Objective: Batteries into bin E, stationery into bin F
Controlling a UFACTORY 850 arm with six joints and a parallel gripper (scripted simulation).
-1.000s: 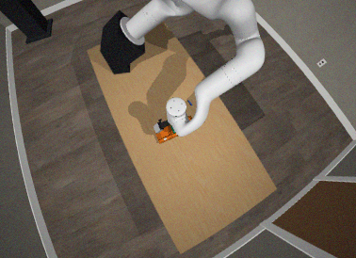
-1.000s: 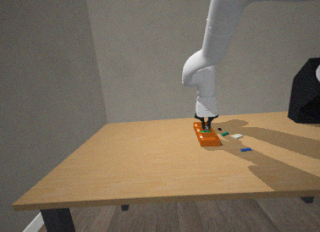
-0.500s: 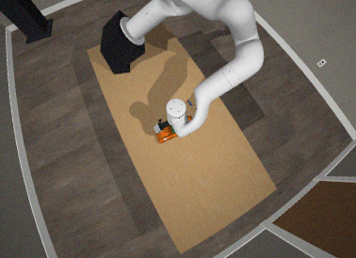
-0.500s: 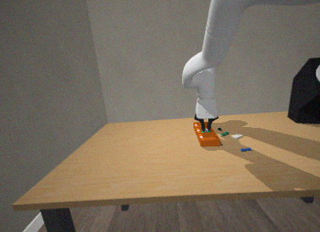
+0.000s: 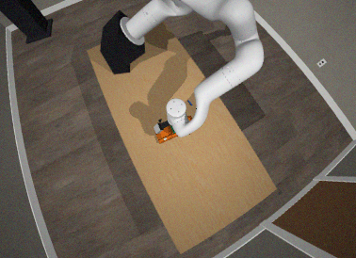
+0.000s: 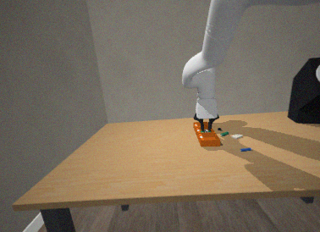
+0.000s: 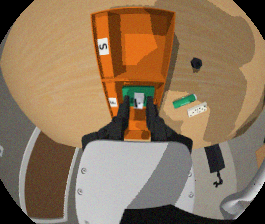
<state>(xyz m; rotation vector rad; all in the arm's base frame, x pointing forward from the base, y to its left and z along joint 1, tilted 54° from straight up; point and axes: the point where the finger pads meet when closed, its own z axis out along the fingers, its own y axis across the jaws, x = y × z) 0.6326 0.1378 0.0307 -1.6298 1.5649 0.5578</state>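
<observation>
Right now the small grey thing is 20 mm below my hand. Also, from my hand: green block: 40 mm below; green battery: 90 mm behind, 10 mm to the right, 40 mm below; orange bin tray: 10 mm ahead, 30 mm below.
</observation>
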